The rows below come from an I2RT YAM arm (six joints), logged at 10 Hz.
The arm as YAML. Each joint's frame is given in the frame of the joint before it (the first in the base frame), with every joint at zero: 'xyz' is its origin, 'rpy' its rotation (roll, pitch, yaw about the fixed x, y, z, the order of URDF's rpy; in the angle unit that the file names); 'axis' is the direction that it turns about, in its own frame. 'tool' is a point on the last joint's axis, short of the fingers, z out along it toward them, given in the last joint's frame.
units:
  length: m
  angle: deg
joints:
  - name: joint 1
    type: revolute
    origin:
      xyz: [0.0, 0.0, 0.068]
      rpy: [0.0, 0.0, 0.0]
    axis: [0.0, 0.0, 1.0]
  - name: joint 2
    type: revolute
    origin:
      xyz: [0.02, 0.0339, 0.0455]
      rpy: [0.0, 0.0, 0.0]
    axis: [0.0, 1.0, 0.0]
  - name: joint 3
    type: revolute
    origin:
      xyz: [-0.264, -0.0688, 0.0]
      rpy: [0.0, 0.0, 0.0]
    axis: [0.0, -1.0, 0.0]
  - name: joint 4
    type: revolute
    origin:
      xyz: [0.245, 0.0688, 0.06]
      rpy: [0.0, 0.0, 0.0]
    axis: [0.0, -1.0, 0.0]
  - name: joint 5
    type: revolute
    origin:
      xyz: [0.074, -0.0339, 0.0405]
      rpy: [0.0, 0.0, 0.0]
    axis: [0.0, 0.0, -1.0]
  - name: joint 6
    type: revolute
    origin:
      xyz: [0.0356, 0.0, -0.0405]
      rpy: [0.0, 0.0, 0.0]
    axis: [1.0, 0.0, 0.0]
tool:
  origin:
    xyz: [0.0, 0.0, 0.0]
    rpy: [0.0, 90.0, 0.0]
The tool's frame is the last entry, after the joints.
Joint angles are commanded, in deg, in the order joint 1, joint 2, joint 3, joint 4, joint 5, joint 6. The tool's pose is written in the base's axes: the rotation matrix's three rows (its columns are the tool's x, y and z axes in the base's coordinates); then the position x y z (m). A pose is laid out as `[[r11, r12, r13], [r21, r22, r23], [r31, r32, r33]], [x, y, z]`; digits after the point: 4 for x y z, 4 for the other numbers.
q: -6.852 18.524 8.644 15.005 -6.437 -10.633
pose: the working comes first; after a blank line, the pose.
Where each joint sits with the arm in this pose, in the base's axes (m; each line is computed from the numbers above, not from the rounded line before):
joint 1: 0.0000 0.0000 0.0680
joint 2: 0.0239 0.0313 0.1135
joint 3: -0.2328 -0.0072 0.1974
joint 4: 0.0252 0.0311 0.2144
joint 5: 0.0908 -0.0109 0.2614
joint 6: 0.1298 -0.0116 0.2242
the tool: 0.1298 -0.0116 0.2242

[[0.0857, 0.0239, 0.9960], [-0.1950, 0.9808, -0.0068], [-0.9771, -0.1936, 0.0888]], [0.1298, -0.0116, 0.2242]
